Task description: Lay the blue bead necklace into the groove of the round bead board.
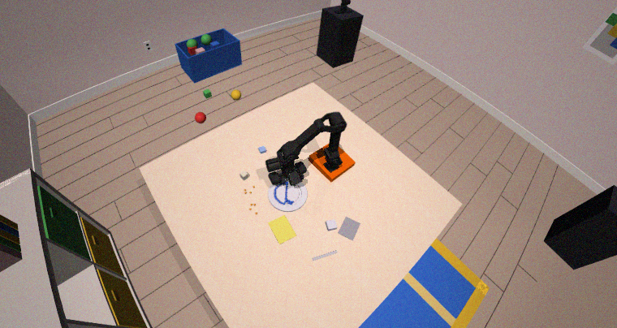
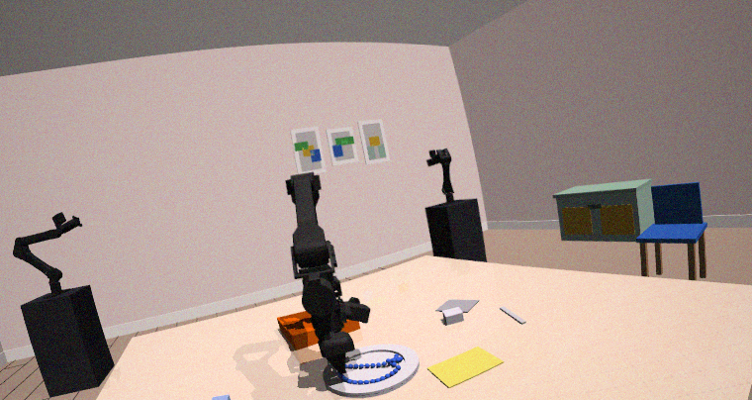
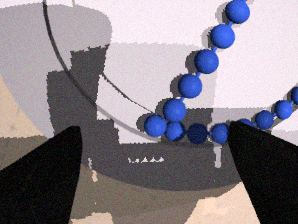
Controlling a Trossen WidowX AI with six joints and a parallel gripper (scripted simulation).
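The round bead board is 50 mm to the left of my gripper tip, 30 mm ahead of it and 10 mm below it. Also, from my gripper tip: yellow sheet (200 mm to the left, 160 mm ahead, 20 mm below); pale cube (170 mm ahead, 150 mm to the right); blue cube (260 mm to the right, 10 mm below).
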